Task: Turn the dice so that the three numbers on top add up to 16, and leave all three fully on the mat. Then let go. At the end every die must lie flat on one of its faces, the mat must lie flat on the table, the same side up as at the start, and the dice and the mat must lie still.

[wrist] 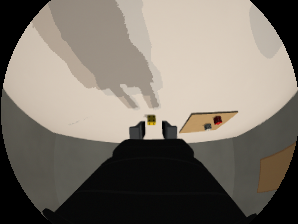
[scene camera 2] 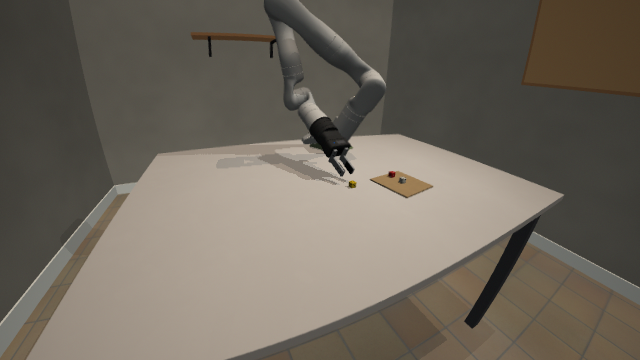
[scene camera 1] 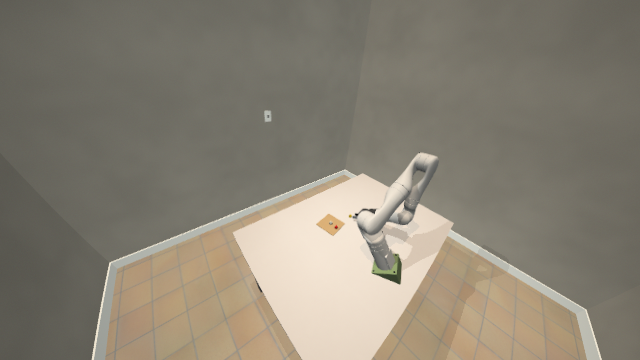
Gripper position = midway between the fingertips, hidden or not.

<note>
In view: the gripper [scene camera 2: 348,172] and a tan mat [scene camera 2: 413,186].
The gripper also shows in the wrist view [wrist: 153,127].
</note>
